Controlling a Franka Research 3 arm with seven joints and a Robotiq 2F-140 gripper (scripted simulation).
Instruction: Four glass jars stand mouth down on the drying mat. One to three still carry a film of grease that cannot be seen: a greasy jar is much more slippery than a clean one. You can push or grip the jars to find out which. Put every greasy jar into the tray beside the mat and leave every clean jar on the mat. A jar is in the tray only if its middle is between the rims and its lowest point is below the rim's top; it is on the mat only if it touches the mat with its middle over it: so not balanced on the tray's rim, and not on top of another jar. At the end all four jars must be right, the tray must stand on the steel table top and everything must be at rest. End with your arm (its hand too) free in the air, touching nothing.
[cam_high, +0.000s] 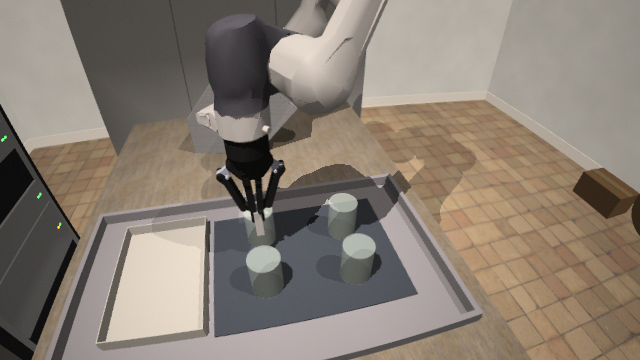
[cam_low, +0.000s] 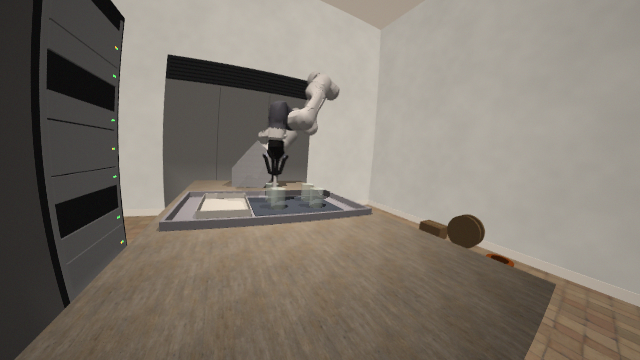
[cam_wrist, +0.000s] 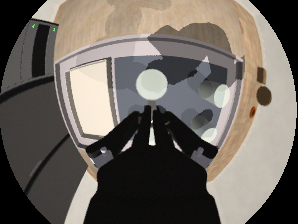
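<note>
Now: hand 110 mm above the rimmed steel table top, 50 mm short of it and 10 mm to the left of it. Round my hand: dark drying mat: 110 mm below, 90 mm to the left, 10 mm ahead; cream tray: 220 mm to the right, 100 mm below, 70 mm ahead.
</note>
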